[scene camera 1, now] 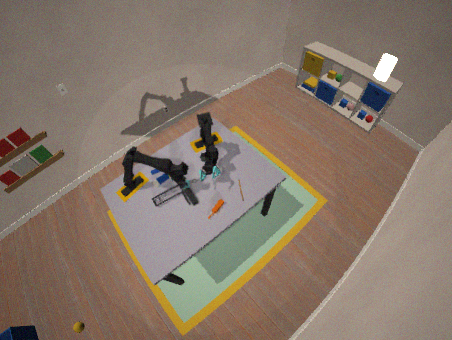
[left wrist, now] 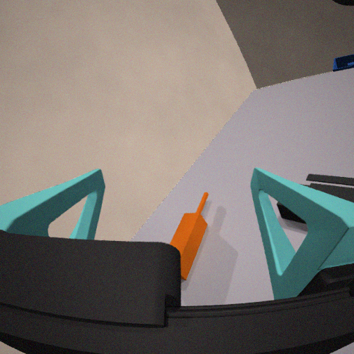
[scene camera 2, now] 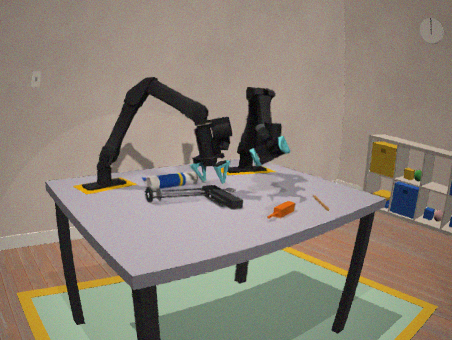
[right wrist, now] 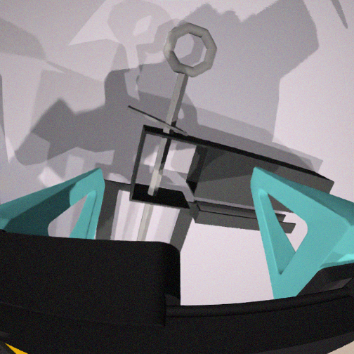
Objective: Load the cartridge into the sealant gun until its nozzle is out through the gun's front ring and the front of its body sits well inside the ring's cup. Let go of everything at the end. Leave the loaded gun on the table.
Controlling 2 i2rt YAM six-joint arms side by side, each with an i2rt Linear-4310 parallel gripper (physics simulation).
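Frame: origin at the left arm's base, x ahead, y left, z up, level; millimetres.
Seen in the pictures: left gripper, between the fingertips: [scene camera 1: 207, 179] [scene camera 2: 267, 153]; right gripper, between the fingertips: [scene camera 1: 184, 184] [scene camera 2: 213, 182]; left arm's base, origin of its link: [scene camera 2: 245, 170]; right arm's base, origin of its link: [scene camera 1: 132, 186] [scene camera 2: 104, 185].
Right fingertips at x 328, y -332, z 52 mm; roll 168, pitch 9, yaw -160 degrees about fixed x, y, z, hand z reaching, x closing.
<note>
Offsets run from my right fingertips to a thing's top centre. "pt": to the spot under its first point.
The black sealant gun {pt 91 mm ahead, 12 mm left, 21 mm down} [scene camera 1: 191, 194] [scene camera 2: 225, 197] [left wrist: 292, 215] [right wrist: 260, 175] lies on the table, its front ring {pt 29 mm ahead, 259 mm right, 20 mm down} [scene camera 2: 149, 194] toward the picture's left in scene camera 2. Its pull rod [right wrist: 175, 102] ends in a grey loop. The white and blue cartridge {159 mm back, 78 mm right, 2 mm down} [scene camera 1: 162, 178] [scene camera 2: 170, 180] with a yellow band lies behind the gun in scene camera 2, apart from its frame; it does not show in the right wrist view. My right gripper [scene camera 2: 213, 181] [right wrist: 177, 175] is open above the gun's rear, by the handle. My left gripper [scene camera 1: 210, 177] [scene camera 2: 271, 156] [left wrist: 177, 176] is open and empty above the table.
An orange bottle {272 mm ahead, 110 mm left, 22 mm down} [scene camera 1: 217, 205] [scene camera 2: 284, 209] [left wrist: 189, 240] with a thin nozzle lies near the front edge. A thin brown stick {221 mm ahead, 342 mm left, 45 mm down} [scene camera 1: 241, 191] [scene camera 2: 321, 202] lies to its right in the scene views. A slim blue item {252 mm back, 102 mm right, 36 mm down} [scene camera 1: 156, 171] lies beside the cartridge, near the right arm's base.
</note>
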